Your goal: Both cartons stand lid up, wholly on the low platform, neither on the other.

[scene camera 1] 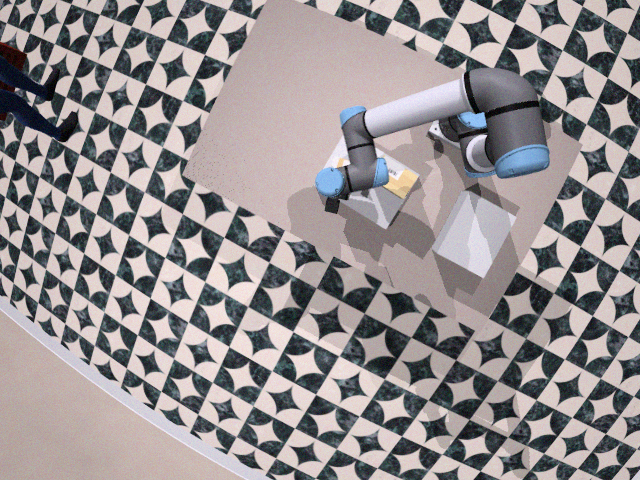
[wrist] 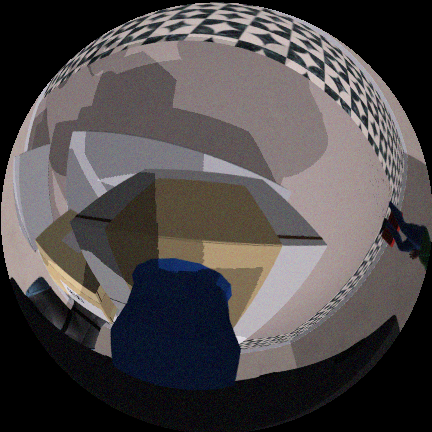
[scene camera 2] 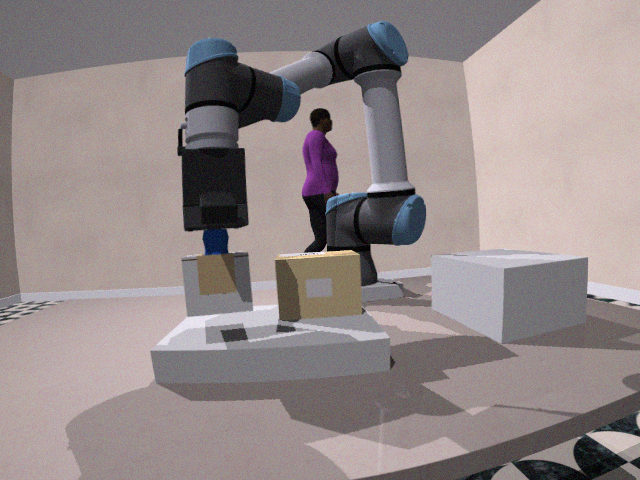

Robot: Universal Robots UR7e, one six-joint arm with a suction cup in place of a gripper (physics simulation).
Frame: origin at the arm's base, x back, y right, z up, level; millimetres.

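Where they show: end effector, tool point: [wrist: 184, 267] [scene camera 2: 217, 263]; arm's base, origin of the base link: [scene camera 1: 458, 122].
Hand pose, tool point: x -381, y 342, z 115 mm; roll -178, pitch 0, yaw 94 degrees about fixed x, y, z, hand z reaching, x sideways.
Things, the pixels of their top centre, and the offset from my tool point. Level surfaces: height alone.
- grey carton with a tan band, middle of its top: [wrist: 189, 331] [scene camera 2: 214, 251] dy +3, dx +38, dz +14 mm
- low white platform, middle of its top: [wrist: 136, 235] [scene camera 2: 272, 322] [scene camera 1: 366, 179] dy -79, dx +65, dz -108 mm
- second tan carton, middle of its top: [wrist: 66, 286] [scene camera 2: 316, 254] [scene camera 1: 394, 176] dy -169, dx +100, dz -8 mm
- taller white block, middle of its top: [scene camera 2: 503, 256] [scene camera 1: 477, 235] dy -520, dx +4, dz -36 mm
- beige mat, its level: dz -156 mm
A grey carton with a tan band [scene camera 2: 216, 289] [wrist: 209, 213] stands upright at the back left of the low white platform [scene camera 2: 269, 356] [scene camera 1: 374, 209] [wrist: 120, 153]. Its base is level with the platform top. My blue suction cup [scene camera 2: 214, 241] [wrist: 174, 322] presses straight down on its lid. In the overhead view the arm's wrist hides this carton and the cup. A second tan carton [scene camera 2: 317, 284] [scene camera 1: 400, 181] [wrist: 60, 250] stands upright on the platform's right half, apart from the first.
A taller white block [scene camera 2: 509, 291] [scene camera 1: 475, 237] stands on the beige mat [scene camera 1: 289, 77] to the right of the platform. The robot base [scene camera 1: 511, 134] is behind it. A person in purple [scene camera 2: 319, 165] stands behind the arm. Another person's legs [scene camera 1: 30, 103] show at the far left.
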